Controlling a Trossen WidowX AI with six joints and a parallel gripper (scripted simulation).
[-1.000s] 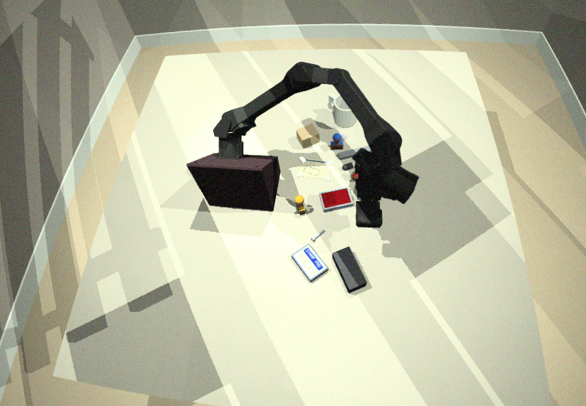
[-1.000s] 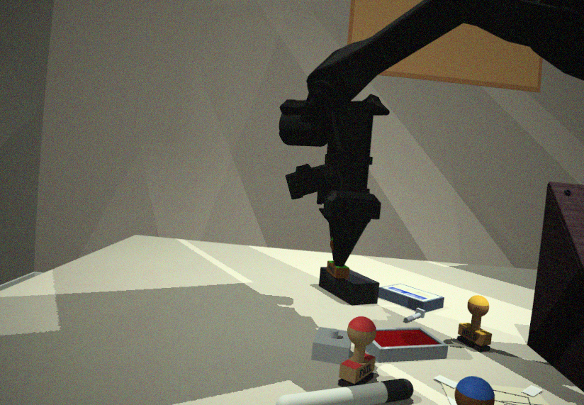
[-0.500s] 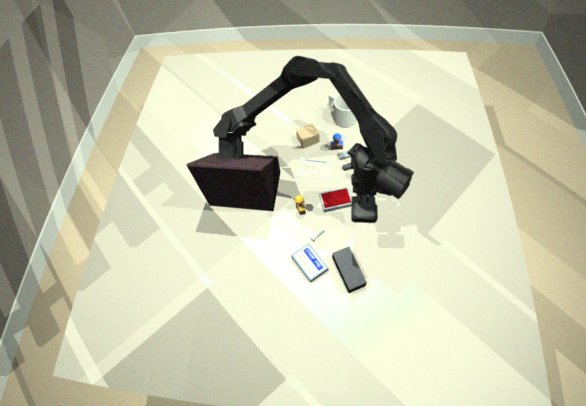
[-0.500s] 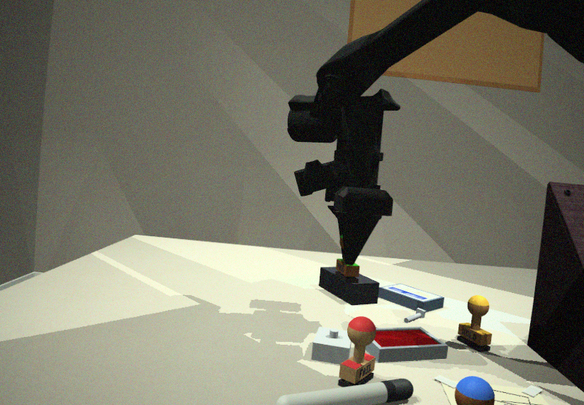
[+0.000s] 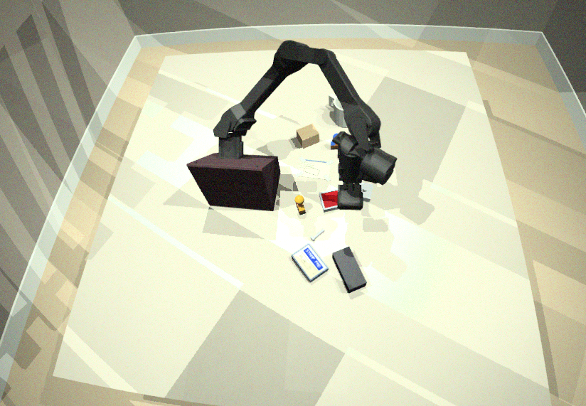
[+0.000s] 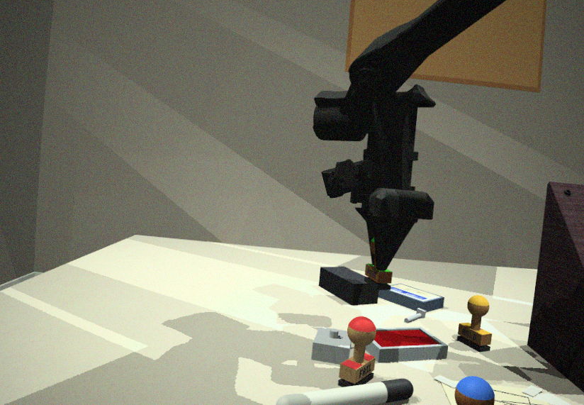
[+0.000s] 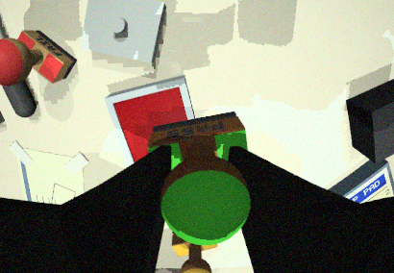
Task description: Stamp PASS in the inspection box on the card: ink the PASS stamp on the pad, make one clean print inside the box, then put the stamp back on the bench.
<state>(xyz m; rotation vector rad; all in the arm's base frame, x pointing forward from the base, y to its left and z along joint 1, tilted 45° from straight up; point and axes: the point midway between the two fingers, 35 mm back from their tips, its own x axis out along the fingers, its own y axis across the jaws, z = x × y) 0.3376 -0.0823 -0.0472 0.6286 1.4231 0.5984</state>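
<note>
Now: gripper tip 90 mm above the red ink pad, 30 mm past it and 20 mm to the right of it. From my gripper tip the other things lie so: green-knobbed stamp right at my gripper tip; then grey block 80 mm below, 50 mm to the left, 50 mm ahead; then red-knobbed fail stamp 110 mm to the left, 70 mm below, 40 mm ahead.
</note>
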